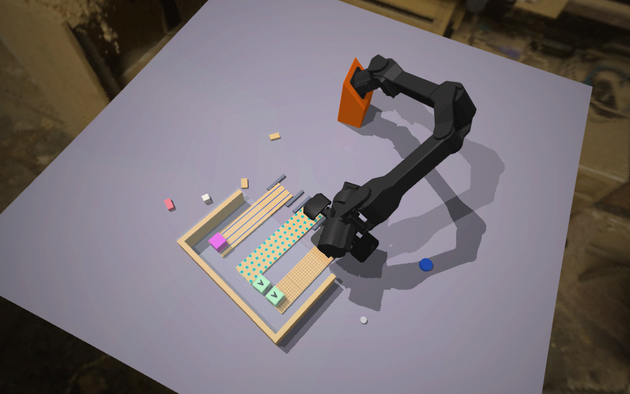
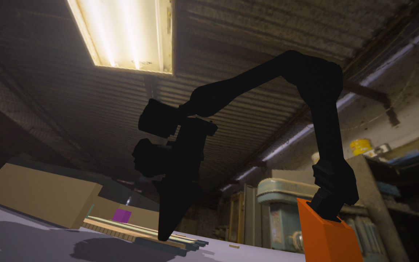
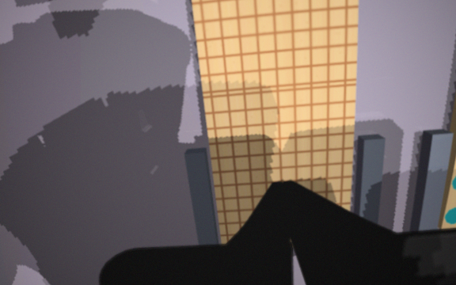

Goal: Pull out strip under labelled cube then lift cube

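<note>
Now: the grid strip 90 mm ahead of my gripper tip and 30 mm to the right of it. Also, from my gripper tip: white block: 30 mm ahead, 350 mm to the right; tan block: 50 mm behind, 280 mm to the right; blue disc: 20 mm behind, 230 mm to the left.
</note>
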